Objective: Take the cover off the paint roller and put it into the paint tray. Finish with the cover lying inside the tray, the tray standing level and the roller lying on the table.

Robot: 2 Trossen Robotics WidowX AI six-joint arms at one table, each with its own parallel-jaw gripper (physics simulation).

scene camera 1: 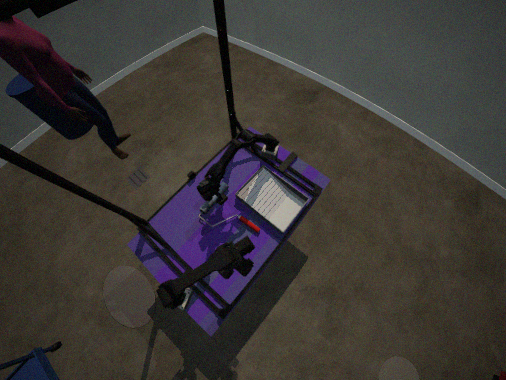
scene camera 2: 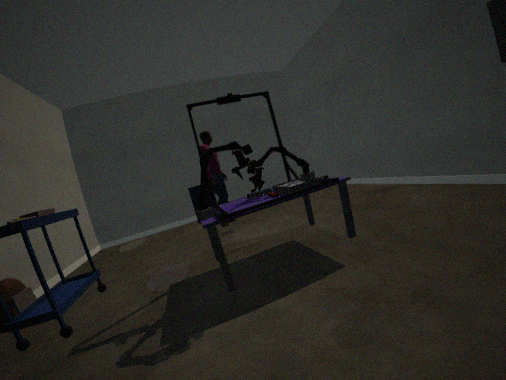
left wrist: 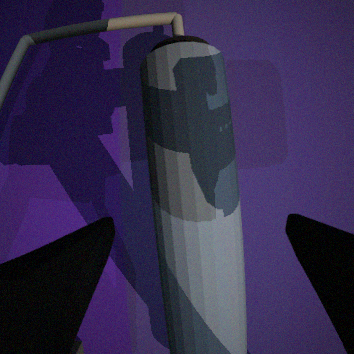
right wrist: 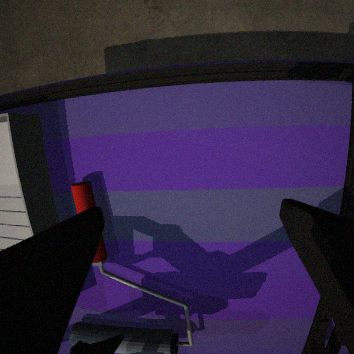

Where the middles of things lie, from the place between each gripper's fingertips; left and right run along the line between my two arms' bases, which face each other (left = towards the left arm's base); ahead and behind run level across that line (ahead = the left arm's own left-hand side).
I see my left gripper 3 cm above the roller cover [left wrist: 191,159] and 2 cm to the right of it. The rest, counted from my left hand: white paint tray [scene camera 1: 273,199]: 33 cm ahead, 19 cm to the left, 2 cm below.
I see my right gripper 20 mm past the white paint tray, 420 mm to the right of it and 180 mm above it. Round my right hand: roller cover (350 mm behind, 250 mm to the left, 190 mm below).
